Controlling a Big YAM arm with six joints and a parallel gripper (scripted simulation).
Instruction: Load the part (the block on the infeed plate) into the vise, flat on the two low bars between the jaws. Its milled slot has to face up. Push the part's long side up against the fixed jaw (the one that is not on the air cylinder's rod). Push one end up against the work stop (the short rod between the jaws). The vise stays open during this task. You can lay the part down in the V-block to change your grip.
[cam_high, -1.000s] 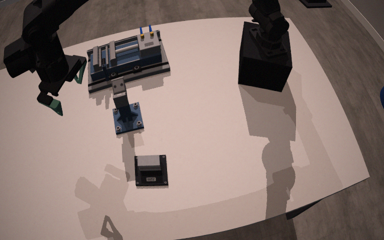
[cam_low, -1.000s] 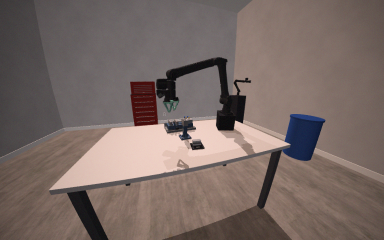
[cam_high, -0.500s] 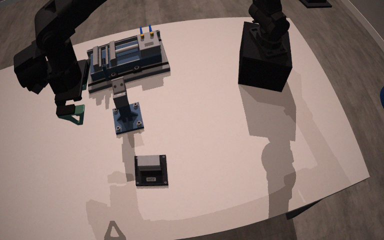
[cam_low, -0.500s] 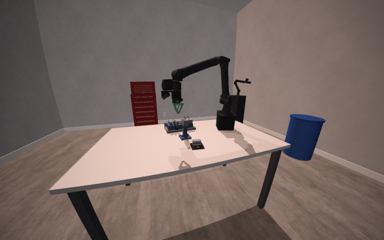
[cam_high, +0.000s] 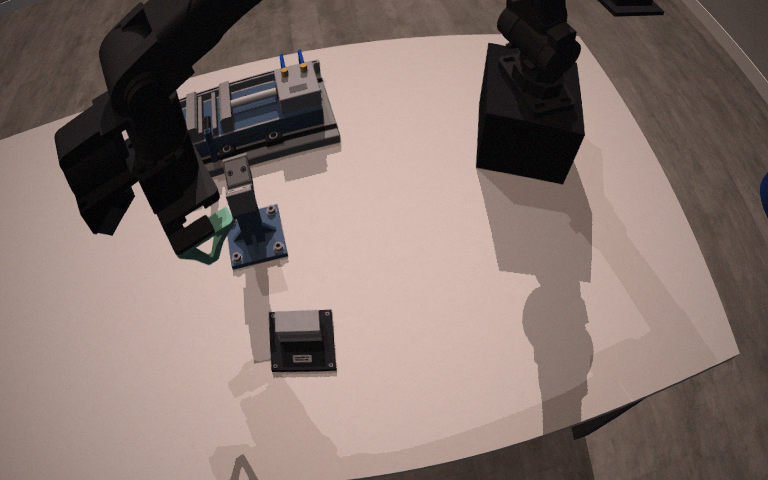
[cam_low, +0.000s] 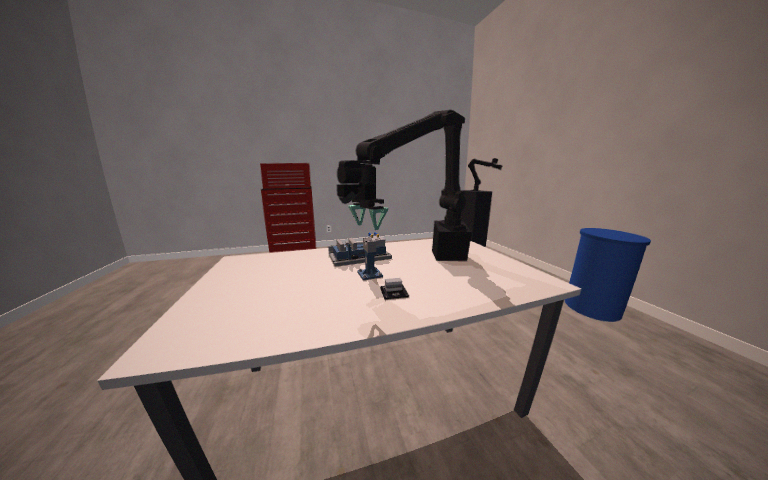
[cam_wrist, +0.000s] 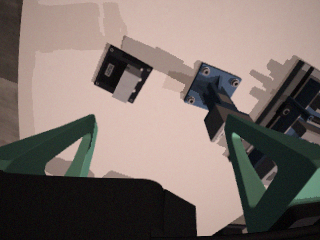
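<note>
My hand is 230 mm above the part, 80 mm past it and 50 mm to the right of it. The rest, counted from my hand: black infeed plate (250 mm below, 80 mm behind, 60 mm to the left); fixed jaw (370 mm to the right, 170 mm below, 10 mm ahead); dark short rod (320 mm to the right, 160 mm below, 20 mm behind).
</note>
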